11 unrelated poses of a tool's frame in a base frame.
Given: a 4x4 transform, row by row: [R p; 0 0 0 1], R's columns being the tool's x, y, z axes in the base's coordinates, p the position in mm. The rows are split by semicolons.
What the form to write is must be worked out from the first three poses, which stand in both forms.
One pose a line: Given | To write
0.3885 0.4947 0.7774 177; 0.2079 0.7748 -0.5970 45; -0.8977 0.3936 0.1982 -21; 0 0 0 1 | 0.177 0.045 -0.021 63.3 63.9 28.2
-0.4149 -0.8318 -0.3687 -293; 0.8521 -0.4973 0.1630 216; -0.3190 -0.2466 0.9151 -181; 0 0 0 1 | -0.293 0.216 -0.181 -15.1 18.6 116.0
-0.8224 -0.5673 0.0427 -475; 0.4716 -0.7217 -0.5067 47; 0.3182 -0.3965 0.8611 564; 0 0 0 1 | -0.475 0.047 0.564 -24.7 -18.6 150.2
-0.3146 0.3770 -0.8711 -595; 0.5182 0.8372 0.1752 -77; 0.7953 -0.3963 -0.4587 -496; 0 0 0 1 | -0.595 -0.077 -0.496 -139.2 -52.7 121.3
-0.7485 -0.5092 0.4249 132; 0.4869 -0.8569 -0.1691 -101; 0.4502 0.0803 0.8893 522; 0 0 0 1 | 0.132 -0.101 0.522 5.2 -26.8 147.0
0.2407 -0.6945 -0.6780 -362; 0.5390 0.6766 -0.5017 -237; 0.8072 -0.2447 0.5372 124; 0 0 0 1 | -0.362 -0.237 0.124 -24.5 -53.8 65.9
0.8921 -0.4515 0.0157 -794; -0.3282 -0.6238 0.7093 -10; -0.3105 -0.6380 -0.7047 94; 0 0 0 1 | -0.794 -0.010 0.094 -137.8 18.1 -20.2
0.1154 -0.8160 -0.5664 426; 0.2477 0.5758 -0.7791 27; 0.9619 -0.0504 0.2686 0; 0 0 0 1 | 0.426 0.027 0.000 -10.6 -74.1 65.0
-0.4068 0.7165 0.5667 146; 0.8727 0.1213 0.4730 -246; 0.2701 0.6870 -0.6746 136; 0 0 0 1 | 0.146 -0.246 0.136 134.5 -15.7 115.0
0.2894 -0.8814 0.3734 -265; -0.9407 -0.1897 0.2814 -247; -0.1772 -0.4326 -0.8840 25; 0 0 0 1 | -0.265 -0.247 0.025 -153.9 10.2 -72.9
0.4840 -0.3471 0.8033 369; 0.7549 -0.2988 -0.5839 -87; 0.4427 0.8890 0.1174 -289; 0 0 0 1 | 0.369 -0.087 -0.289 82.5 -26.3 57.3
